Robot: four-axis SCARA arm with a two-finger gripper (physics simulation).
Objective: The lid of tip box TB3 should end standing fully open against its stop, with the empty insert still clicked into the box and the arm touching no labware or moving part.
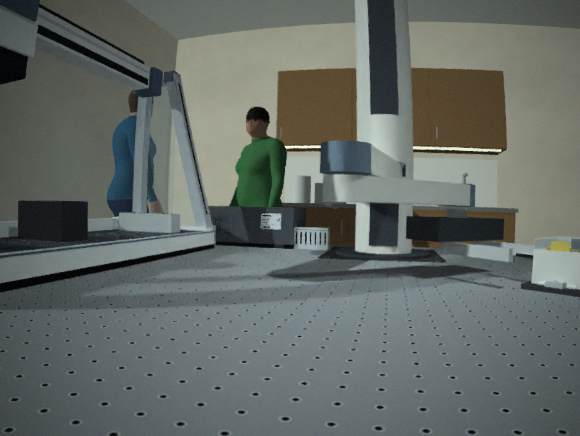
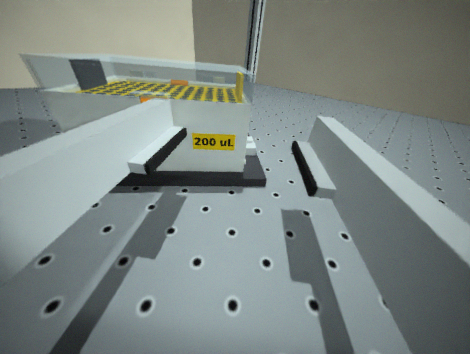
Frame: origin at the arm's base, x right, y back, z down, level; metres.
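Seen in the pictures: gripper, fingertip midpoint: (image 1: 527, 253) (image 2: 240, 124); arm's base, link origin: (image 1: 382, 258).
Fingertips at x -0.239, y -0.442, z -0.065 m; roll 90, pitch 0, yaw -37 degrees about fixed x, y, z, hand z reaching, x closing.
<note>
Offsets run from my fingertips to a thing's middle. "spot": to the spot under its first point.
Tip box TB3 @(dy +0.002, dx -0.076, dz +0.013 m) (image 1: 552, 267) (image 2: 215, 122) is white with a yellow "200 uL" label and stands on a dark base plate @(spot: dy -0.014, dx +0.006, dz +0.044 m) (image 2: 252, 178). Its clear lid (image 1: 545, 243) (image 2: 37, 70) lies low over the box and does not stand upright; whether it is fully down is hard to tell. The yellow insert @(dy +0.002, dx -0.076, dz -0.013 m) (image 2: 165, 91) shows inside, seated in the box. My gripper (image 1: 511, 254) (image 2: 240, 124) is shut with nothing between its fingers, which stand apart. It is low in front of the box; the left finger covers part of it. Contact cannot be told.
A gantry frame (image 1: 192, 155) with a dark block @(spot: dy -0.123, dx +0.777, dz -0.034 m) (image 1: 52, 220) stands at left. A dark grey unit @(spot: dy +0.477, dx +0.660, dz -0.002 m) (image 1: 235, 227) and a white slotted rack @(spot: dy +0.487, dx +0.437, dz -0.004 m) (image 1: 312, 229) stand left of the arm's column (image 1: 384, 150). Two people stand behind the bench. Orange tabs (image 2: 179, 82) show at the box's rim.
</note>
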